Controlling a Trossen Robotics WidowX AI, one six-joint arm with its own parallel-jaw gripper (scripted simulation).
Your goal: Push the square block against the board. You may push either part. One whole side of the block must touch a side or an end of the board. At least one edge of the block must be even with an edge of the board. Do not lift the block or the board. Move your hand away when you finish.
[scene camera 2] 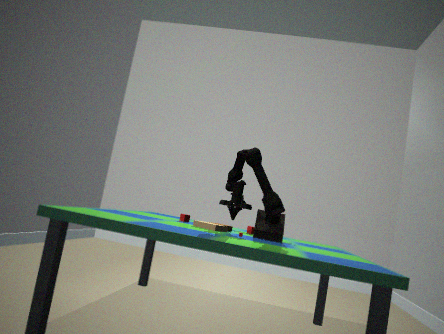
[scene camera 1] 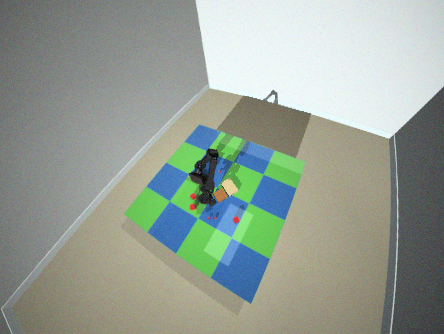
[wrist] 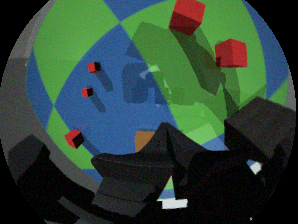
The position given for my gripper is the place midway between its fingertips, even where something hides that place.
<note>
My gripper [wrist: 164,125] is shut, holding nothing. I also see a red cube [wrist: 231,53].
</note>
